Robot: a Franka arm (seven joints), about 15 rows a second.
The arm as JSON. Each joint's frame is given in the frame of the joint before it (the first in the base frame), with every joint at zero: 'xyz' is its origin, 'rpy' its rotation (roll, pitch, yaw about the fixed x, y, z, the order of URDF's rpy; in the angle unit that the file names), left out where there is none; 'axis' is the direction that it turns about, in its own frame. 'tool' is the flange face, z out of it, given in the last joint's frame.
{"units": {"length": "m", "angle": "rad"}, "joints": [
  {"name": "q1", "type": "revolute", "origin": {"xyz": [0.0, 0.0, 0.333]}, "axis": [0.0, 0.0, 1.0]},
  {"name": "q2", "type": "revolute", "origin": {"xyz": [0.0, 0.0, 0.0], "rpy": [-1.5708, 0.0, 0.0]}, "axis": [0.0, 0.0, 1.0]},
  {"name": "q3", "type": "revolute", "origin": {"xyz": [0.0, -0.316, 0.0], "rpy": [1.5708, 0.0, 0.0]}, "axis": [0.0, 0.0, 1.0]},
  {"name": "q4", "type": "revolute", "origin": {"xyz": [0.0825, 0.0, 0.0], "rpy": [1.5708, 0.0, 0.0]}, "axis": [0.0, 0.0, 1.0]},
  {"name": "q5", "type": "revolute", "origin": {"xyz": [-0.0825, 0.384, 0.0], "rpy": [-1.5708, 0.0, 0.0]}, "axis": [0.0, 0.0, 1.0]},
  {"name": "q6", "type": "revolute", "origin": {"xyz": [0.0, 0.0, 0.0], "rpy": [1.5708, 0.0, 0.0]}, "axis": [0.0, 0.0, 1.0]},
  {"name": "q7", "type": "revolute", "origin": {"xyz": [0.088, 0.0, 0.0], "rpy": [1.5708, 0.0, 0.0]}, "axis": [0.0, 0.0, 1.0]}
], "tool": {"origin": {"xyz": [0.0, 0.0, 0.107]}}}
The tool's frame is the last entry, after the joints.
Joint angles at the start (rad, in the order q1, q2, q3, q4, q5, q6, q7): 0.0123 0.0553 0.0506 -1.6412 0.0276 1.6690 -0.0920
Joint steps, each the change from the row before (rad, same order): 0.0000 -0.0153 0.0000 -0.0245 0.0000 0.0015 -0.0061; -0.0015 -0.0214 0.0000 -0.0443 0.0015 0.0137 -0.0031; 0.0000 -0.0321 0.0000 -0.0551 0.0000 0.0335 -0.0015; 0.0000 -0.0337 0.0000 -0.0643 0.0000 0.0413 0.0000; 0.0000 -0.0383 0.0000 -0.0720 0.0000 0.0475 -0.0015; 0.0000 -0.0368 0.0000 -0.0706 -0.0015 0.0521 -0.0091
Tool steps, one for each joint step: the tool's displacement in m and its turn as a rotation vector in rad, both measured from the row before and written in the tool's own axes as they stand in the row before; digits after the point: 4 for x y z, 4 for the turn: -0.0052 -0.0006 0.0029 -0.0001 -0.0078 -0.0059; -0.0069 0.0000 0.0080 0.0013 -0.0091 -0.0008; -0.0083 -0.0009 0.0059 -0.0028 0.0102 -0.0008; -0.0090 -0.0008 0.0090 -0.0029 0.0104 0.0010; -0.0107 -0.0009 0.0100 -0.0035 0.0135 -0.0004; -0.0105 -0.0007 0.0100 -0.0055 0.0178 -0.0084
